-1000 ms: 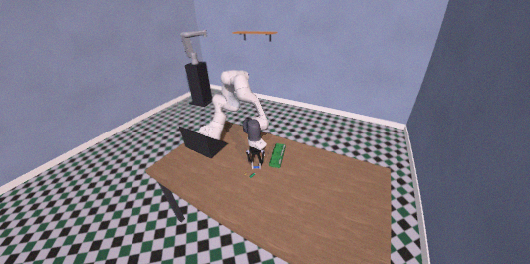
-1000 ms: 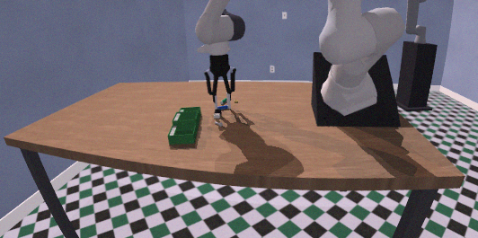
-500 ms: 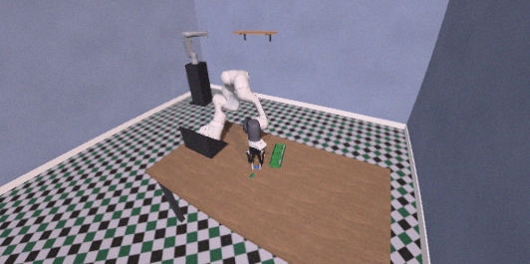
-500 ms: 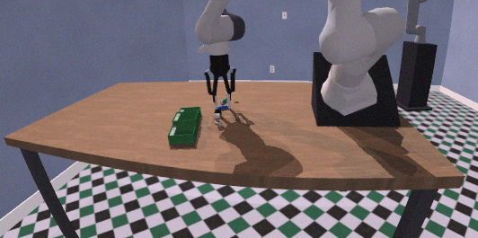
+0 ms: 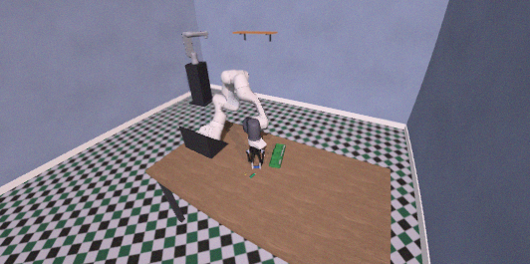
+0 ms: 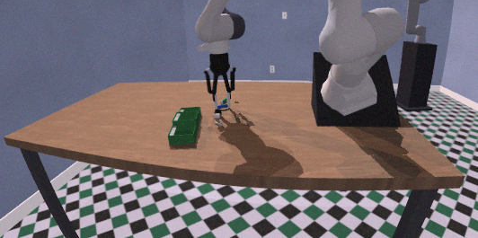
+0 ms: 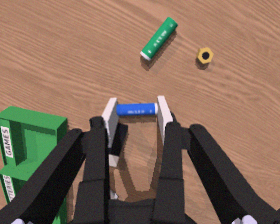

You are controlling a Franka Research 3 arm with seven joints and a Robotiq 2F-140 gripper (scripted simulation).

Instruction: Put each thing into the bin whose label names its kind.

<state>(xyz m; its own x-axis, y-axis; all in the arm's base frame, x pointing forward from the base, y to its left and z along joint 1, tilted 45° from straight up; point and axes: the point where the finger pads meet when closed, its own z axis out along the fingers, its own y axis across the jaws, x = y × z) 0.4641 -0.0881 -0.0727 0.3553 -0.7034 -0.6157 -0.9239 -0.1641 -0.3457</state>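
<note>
Right now the joined green bins is 11 cm ahead of my hand, 18 cm to the left of it and 2 cm below it. From my hand the other things lie so: green cylinder (8 cm to the right, 3 cm below); then black-and-white block (1 cm ahead, 7 cm to the left, 3 cm below); then blue cylinder (3 cm below).
</note>
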